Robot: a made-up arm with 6 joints.
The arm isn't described. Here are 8 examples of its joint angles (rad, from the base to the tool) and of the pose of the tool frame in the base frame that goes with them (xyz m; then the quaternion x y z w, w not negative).
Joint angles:
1: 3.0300 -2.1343 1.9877 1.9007 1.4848 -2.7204
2: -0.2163 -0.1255 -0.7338 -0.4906 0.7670 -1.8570
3: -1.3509 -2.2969 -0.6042 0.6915 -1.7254 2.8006
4: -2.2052 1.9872 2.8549 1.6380 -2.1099 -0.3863
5: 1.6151 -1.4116 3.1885 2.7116 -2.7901 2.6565
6: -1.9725 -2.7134 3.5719 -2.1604 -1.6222 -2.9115
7: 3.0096 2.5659 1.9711 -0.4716 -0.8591 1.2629
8: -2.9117 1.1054 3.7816 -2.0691 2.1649 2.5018
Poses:
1: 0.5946 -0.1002 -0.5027 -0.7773 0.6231 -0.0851 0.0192
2: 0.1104 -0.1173 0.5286 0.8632 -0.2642 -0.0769 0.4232
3: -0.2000 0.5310 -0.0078 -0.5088 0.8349 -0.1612 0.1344
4: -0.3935 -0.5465 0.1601 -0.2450 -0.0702 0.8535 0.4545
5: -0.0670 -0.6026 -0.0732 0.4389 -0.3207 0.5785 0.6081
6: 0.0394 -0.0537 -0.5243 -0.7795 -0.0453 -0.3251 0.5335
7: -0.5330 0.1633 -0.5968 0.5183 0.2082 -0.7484 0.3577
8: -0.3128 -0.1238 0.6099 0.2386 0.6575 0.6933 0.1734
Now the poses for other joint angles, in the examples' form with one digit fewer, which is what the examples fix.
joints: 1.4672 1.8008 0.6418 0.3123 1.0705 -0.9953
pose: 0.175 0.732 -0.272 0.235 0.353 0.678 0.600
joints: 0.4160 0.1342 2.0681 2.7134 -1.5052 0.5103
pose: -0.093 0.061 0.989 0.045 0.214 -0.877 0.428
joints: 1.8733 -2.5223 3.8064 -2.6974 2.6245 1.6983
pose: -0.069 -0.091 -0.411 -0.370 0.446 -0.271 0.769
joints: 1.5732 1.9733 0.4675 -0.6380 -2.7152 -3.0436
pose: 0.081 0.526 -0.413 -0.490 -0.182 -0.768 0.371
